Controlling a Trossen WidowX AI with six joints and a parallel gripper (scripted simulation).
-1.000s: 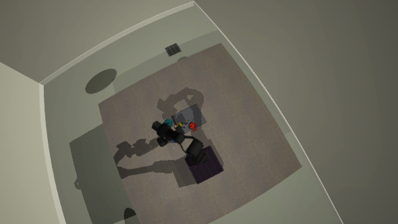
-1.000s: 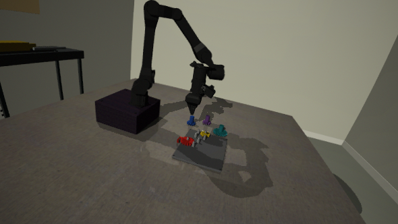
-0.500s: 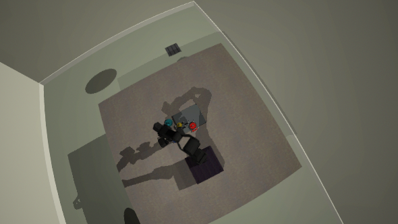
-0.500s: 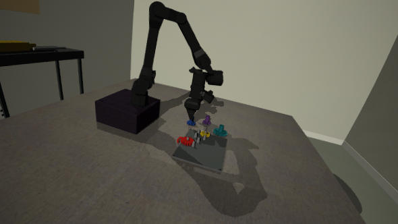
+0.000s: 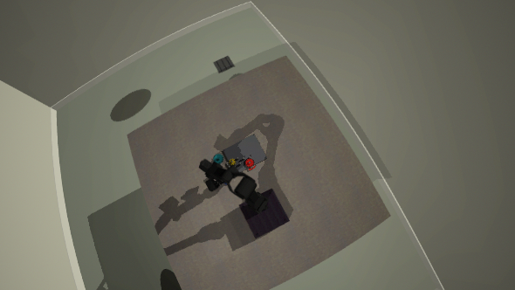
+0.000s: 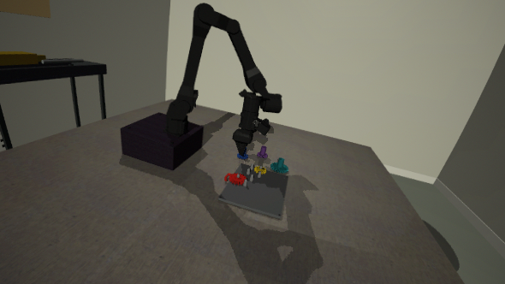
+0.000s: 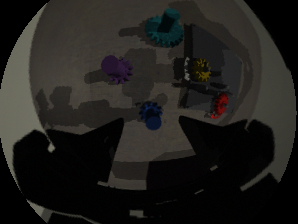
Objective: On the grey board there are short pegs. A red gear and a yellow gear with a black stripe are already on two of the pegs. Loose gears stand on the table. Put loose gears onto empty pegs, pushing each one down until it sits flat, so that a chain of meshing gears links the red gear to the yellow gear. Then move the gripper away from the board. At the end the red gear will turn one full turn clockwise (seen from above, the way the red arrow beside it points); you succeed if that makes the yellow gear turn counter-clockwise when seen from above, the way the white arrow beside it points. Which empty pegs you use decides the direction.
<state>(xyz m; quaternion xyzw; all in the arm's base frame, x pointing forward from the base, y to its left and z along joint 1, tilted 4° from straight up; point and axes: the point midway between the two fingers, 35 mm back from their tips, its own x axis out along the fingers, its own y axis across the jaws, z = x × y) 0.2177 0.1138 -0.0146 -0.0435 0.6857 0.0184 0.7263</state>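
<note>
Now: gripper tip 170 mm to the left of the red gear, 40 mm short of it and 10 mm above it. From my gripper tip the other things lie so: yellow gear (90 mm ahead, 80 mm to the right, 10 mm below); then purple gear (70 mm ahead, 50 mm to the left, 10 mm below); then blue gear (10 mm below).
</note>
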